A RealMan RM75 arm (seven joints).
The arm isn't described. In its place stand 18 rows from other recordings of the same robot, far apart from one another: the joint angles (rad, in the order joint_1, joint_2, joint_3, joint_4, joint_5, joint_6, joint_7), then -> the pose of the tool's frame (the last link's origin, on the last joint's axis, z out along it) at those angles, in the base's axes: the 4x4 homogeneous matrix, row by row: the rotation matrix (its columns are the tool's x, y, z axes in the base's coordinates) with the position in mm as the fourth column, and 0 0 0 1 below.
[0.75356 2.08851 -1.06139 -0.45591 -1.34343 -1.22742 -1.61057] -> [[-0.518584 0.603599 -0.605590 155.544], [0.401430 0.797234 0.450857 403.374], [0.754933 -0.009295 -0.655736 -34.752], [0 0 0 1]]
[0.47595 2.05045 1.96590 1.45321 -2.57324 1.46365 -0.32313] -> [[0.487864 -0.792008 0.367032 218.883], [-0.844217 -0.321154 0.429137 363.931], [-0.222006 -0.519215 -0.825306 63.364], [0 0 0 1]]
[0.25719 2.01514 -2.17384 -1.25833 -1.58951 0.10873 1.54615] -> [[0.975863 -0.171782 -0.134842 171.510], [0.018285 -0.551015 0.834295 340.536], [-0.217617 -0.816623 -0.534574 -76.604], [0 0 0 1]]
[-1.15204 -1.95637 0.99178 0.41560 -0.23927 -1.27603 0.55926] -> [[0.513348 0.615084 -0.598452 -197.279], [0.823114 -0.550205 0.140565 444.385], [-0.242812 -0.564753 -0.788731 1.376], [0 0 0 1]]
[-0.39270 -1.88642 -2.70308 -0.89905 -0.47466 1.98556 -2.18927] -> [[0.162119 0.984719 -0.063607 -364.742], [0.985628 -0.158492 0.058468 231.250], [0.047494 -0.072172 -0.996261 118.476], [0 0 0 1]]
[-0.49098 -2.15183 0.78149 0.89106 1.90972 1.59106 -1.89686] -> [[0.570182 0.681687 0.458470 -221.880], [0.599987 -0.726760 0.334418 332.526], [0.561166 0.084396 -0.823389 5.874], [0 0 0 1]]
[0.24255 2.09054 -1.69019 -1.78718 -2.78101 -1.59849 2.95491] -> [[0.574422 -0.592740 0.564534 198.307], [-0.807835 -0.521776 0.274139 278.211], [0.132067 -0.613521 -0.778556 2.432], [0 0 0 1]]
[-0.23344 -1.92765 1.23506 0.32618 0.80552 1.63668 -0.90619] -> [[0.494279 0.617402 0.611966 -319.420], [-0.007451 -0.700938 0.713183 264.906], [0.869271 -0.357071 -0.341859 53.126], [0 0 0 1]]
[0.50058 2.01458 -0.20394 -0.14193 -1.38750 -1.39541 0.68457] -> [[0.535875 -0.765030 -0.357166 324.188], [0.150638 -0.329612 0.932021 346.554], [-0.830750 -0.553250 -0.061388 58.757], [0 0 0 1]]
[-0.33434 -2.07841 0.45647 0.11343 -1.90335 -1.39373 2.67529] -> [[0.666678 0.699572 0.257176 -352.902], [-0.055350 -0.297623 0.953078 283.791], [0.743288 -0.649630 -0.159697 10.286], [0 0 0 1]]
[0.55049 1.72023 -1.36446 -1.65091 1.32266 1.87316 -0.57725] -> [[0.903194 -0.406417 0.138080 119.734], [-0.408775 -0.912555 -0.012132 299.940], [0.130936 -0.045486 -0.990347 104.687], [0 0 0 1]]
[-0.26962 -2.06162 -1.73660 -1.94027 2.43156 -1.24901 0.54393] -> [[0.890923 0.449510 -0.064782 -125.720], [0.364883 -0.623549 0.691410 332.110], [0.270401 -0.639631 -0.719552 80.469], [0 0 0 1]]
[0.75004 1.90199 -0.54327 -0.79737 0.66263 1.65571 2.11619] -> [[-0.594720 0.803914 0.005463 257.071], [0.769920 0.567590 0.291659 386.934], [0.231368 0.177662 -0.956507 93.450], [0 0 0 1]]
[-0.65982 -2.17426 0.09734 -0.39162 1.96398 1.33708 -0.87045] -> [[0.172896 0.684679 0.708041 -159.861], [0.511784 -0.676654 0.529355 269.491], [0.841537 0.270841 -0.467398 -147.921], [0 0 0 1]]
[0.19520 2.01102 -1.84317 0.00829 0.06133 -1.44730 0.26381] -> [[0.788810 -0.593929 -0.158200 391.298], [-0.026048 -0.289459 0.956836 217.946], [-0.614085 -0.750641 -0.243798 7.238], [0 0 0 1]]
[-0.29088 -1.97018 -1.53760 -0.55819 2.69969 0.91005 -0.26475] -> [[0.577481 0.815857 0.029886 -345.598], [-0.202203 0.107466 0.973430 360.965], [0.790967 -0.568181 0.227028 100.981], [0 0 0 1]]
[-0.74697 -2.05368 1.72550 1.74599 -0.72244 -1.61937 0.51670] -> [[0.961297 0.044638 -0.271875 -32.054], [0.108473 -0.968409 0.224539 304.217], [-0.253263 -0.245340 -0.935770 -24.345], [0 0 0 1]]
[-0.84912 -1.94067 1.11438 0.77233 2.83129 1.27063 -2.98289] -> [[0.264655 0.742305 -0.615582 -255.663], [0.952090 -0.099694 0.289112 430.526], [0.153240 -0.662605 -0.733125 48.227], [0 0 0 1]]
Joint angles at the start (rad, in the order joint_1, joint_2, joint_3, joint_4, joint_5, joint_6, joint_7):
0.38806 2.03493 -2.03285 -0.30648 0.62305 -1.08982 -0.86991
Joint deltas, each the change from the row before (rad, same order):
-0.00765 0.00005 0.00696 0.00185 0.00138 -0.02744 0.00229
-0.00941 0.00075 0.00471 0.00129 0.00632 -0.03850 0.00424
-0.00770 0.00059 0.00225 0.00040 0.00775 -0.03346 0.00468
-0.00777 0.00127 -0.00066 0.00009 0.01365 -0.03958 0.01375
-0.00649 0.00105 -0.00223 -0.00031 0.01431 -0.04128 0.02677
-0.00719 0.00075 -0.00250 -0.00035 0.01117 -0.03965 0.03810
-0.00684 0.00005 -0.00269 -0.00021 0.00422 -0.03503 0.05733
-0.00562 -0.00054 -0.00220 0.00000 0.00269 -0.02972 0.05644
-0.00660 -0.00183 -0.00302 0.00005 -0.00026 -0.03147 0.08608
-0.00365 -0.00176 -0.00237 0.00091 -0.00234 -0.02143 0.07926
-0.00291 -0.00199 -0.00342 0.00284 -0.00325 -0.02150 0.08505
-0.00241 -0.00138 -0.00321 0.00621 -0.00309 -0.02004 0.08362
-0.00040 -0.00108 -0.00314 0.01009 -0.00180 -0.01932 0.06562
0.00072 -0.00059 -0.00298 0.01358 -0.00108 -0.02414 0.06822
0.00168 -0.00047 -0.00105 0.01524 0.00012 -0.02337 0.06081
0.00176 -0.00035 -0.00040 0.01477 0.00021 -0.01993 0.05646
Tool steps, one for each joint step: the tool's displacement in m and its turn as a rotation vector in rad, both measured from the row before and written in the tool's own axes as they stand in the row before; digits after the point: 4 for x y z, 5 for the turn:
0.0010 -0.0036 -0.0029 0.02454 -0.00364 0.00350
0.0003 -0.0046 -0.0037 0.03393 -0.00755 0.00758
0.0000 -0.0041 -0.0030 0.02993 -0.00716 0.00797
-0.0006 -0.0047 -0.0032 0.03596 -0.00914 0.01905
-0.0014 -0.0050 -0.0027 0.03679 -0.01287 0.03156
-0.0015 -0.0047 -0.0029 0.03298 -0.01448 0.04096
-0.0018 -0.0038 -0.0027 0.02415 -0.01766 0.05730
-0.0017 -0.0033 -0.0022 0.01899 -0.01681 0.05543
-0.0020 -0.0035 -0.0025 0.01570 -0.02089 0.08297
-0.0017 -0.0021 -0.0015 0.00692 -0.01659 0.07599
-0.0018 -0.0018 -0.0015 0.00302 -0.01721 0.08058
-0.0013 -0.0015 -0.0019 0.00046 -0.01376 0.07788
-0.0010 -0.0015 -0.0018 -0.00086 -0.01153 0.05845
-0.0014 -0.0017 -0.0020 -0.00063 -0.01422 0.05973
-0.0013 -0.0021 -0.0018 0.00068 -0.01277 0.05146
-0.0010 -0.0019 -0.0017 0.00011 -0.00984 0.04744

